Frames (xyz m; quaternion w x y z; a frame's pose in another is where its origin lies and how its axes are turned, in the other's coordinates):
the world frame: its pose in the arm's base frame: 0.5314 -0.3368 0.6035 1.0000 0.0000 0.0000 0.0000
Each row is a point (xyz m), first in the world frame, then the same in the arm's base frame.
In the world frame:
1: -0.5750 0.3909 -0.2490
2: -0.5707 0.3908 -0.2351
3: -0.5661 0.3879 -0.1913
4: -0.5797 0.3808 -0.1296
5: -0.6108 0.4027 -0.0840
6: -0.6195 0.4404 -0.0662
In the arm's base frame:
1: -0.0436 0.0541 0.3545
2: -0.0393 0.0540 0.3684
3: -0.0347 0.0511 0.4122
4: -0.0483 0.0440 0.4739
5: -0.0794 0.0659 0.5195
6: -0.0881 0.1036 0.5373

